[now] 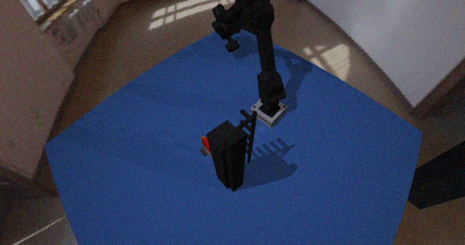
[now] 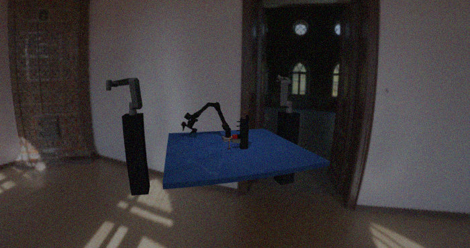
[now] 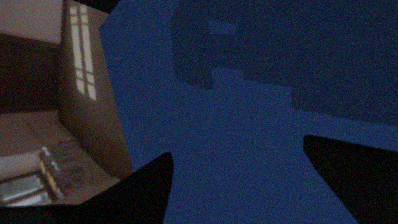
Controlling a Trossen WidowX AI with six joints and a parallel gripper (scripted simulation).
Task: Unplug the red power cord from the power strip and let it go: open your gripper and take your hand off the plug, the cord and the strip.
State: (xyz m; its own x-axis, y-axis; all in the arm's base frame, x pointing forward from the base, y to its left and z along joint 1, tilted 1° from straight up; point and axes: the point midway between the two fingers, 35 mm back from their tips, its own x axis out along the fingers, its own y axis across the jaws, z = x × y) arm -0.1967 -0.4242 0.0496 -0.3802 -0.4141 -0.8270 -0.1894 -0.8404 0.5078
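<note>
The red plug lies 50 cm ahead of my gripper tip, 44 cm to the left of it and 7 cm above it. Also, from my gripper tip: grey end block 49 cm ahead, 37 cm to the left, 5 cm below.
</note>
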